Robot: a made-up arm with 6 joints. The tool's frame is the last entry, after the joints.
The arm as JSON. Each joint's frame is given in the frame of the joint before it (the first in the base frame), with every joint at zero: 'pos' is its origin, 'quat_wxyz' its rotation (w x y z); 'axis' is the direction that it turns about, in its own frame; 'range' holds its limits. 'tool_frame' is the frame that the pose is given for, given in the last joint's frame.
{
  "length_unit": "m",
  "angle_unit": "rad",
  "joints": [
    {
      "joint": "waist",
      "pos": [
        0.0,
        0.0,
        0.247
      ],
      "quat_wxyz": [
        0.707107,
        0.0,
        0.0,
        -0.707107
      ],
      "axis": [
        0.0,
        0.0,
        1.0
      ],
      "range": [
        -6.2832,
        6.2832
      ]
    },
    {
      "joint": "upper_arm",
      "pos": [
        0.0,
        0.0,
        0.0
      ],
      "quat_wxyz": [
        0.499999,
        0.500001,
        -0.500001,
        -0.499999
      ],
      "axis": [
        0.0,
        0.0,
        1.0
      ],
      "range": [
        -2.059,
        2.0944
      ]
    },
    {
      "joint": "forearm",
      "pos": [
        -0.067,
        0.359,
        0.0
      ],
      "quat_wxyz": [
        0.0,
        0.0,
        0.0,
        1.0
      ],
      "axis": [
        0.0,
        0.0,
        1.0
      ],
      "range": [
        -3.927,
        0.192
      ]
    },
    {
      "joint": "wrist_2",
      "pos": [
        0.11,
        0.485,
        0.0
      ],
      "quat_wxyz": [
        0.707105,
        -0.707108,
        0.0,
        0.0
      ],
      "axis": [
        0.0,
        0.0,
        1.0
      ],
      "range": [
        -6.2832,
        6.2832
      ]
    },
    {
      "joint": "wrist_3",
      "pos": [
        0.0,
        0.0,
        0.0
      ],
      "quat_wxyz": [
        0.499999,
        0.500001,
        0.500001,
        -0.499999
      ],
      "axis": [
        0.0,
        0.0,
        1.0
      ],
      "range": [
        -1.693,
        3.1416
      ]
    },
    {
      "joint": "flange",
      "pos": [
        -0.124,
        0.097,
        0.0
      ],
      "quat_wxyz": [
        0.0,
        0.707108,
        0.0,
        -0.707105
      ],
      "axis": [
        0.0,
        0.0,
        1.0
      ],
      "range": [
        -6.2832,
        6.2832
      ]
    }
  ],
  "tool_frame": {
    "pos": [
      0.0,
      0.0,
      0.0
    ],
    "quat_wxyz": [
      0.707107,
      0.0,
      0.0,
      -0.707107
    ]
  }
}
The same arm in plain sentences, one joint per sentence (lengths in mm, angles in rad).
The arm has six revolute joints in a row. What follows holds with every joint at zero, and every direction is one of the base frame's. The first joint is mounted 247.0 mm along +z from the base frame's origin and rotates about +z, from -6.2832 to 6.2832 rad. The second joint is mounted at the same point as the first joint and rotates about +y, from -2.0590 to 2.0944 rad. The third joint is mounted 67.0 mm along +x and 359.0 mm along +z from the second joint and rotates about +y, from -3.9270 to 0.1920 rad. The fourth joint is mounted 110.0 mm along +x and 485.0 mm along -z from the third joint and rotates about -z, from -6.2832 to 6.2832 rad. The fifth joint is mounted at the same point as the fourth joint and rotates about +y, from -1.6930 to 3.1416 rad. The sixth joint is mounted 97.0 mm along +x and 124.0 mm along -z from the fifth joint and rotates about -z, from -6.2832 to 6.2832 rad. The tool frame, which is the frame that the pose is given for, is mounted at the same point as the sixth joint; its axes are the base frame's turned by roll 3.1416, pitch 0.0000 and yaw 0.0000 rad (as in URDF: about the fixed x, then y, then z).
